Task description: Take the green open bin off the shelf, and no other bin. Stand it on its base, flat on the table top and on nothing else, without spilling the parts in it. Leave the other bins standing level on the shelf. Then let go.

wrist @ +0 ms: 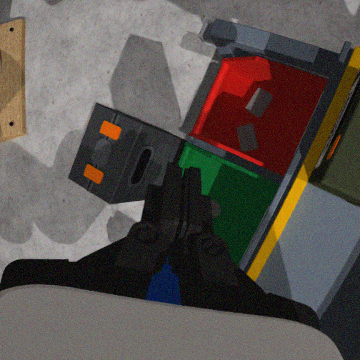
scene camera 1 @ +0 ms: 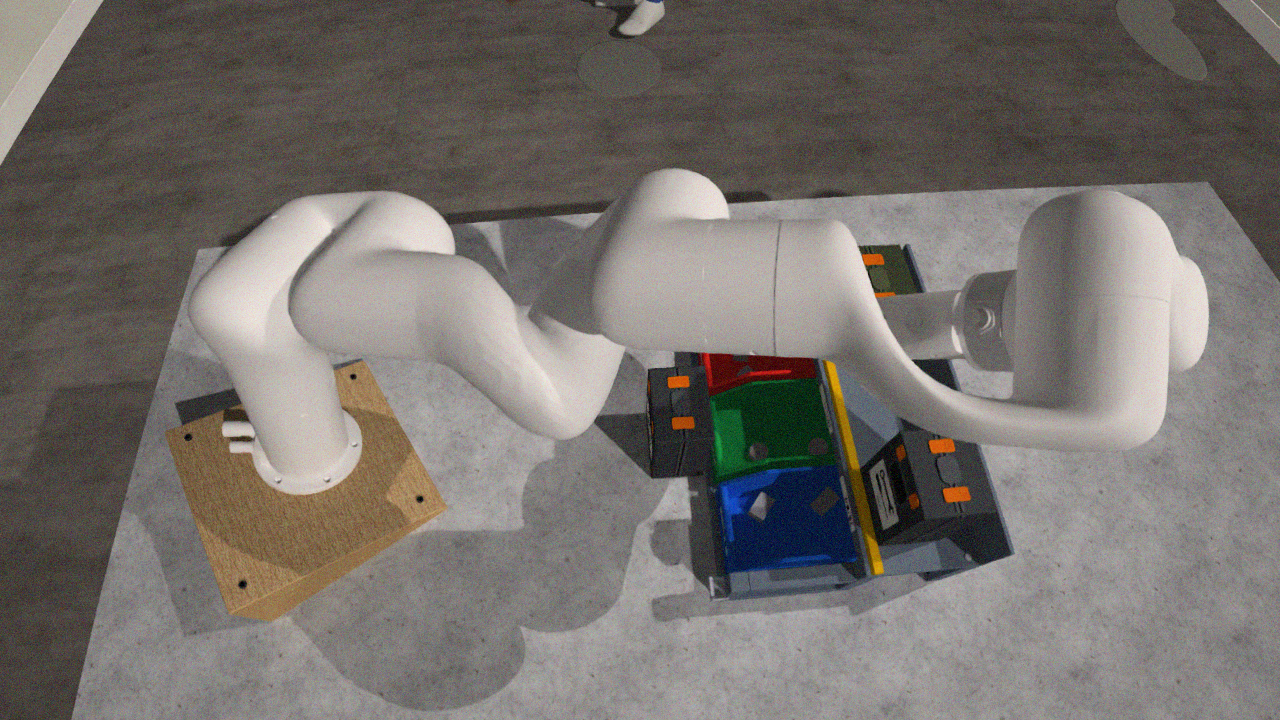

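Pixels of known places: arm's base, link origin: (scene camera 1: 309, 448).
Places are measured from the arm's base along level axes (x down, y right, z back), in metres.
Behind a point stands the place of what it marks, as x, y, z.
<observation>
The green open bin (scene camera 1: 774, 416) {0.034, 0.017, -0.590} (wrist: 245, 200) sits on the shelf (scene camera 1: 856, 483) {-0.069, 0.146, -0.628} (wrist: 280, 222), between the red bin (scene camera 1: 760, 368) {0.034, -0.055, -0.588} (wrist: 295, 115) and the blue bin (scene camera 1: 787, 528) {0.034, 0.163, -0.571} (wrist: 164, 287). Two round grey parts show in the green bin in the scene view. Grey parts also lie in the red and blue bins. My gripper (wrist: 177, 186) is shut and empty. In the wrist view its fingertips overlap the front end of the green bin, beside the dark case; their height above it is unclear. The arm hides the gripper in the scene view.
A dark case (scene camera 1: 680, 452) {-0.053, 0.080, -0.447} (wrist: 125, 165) with orange latches stands against the shelf's front, before the green bin. Another dark case (scene camera 1: 939, 474) {-0.180, 0.177, -0.660} and an olive case (scene camera 1: 897, 268) {-0.154, -0.068, -0.717} (wrist: 345, 165) stand behind the yellow strip. The arm's wooden base (scene camera 1: 304, 537) {-0.013, 0.114, -0.013} (wrist: 11, 75) is at the left.
</observation>
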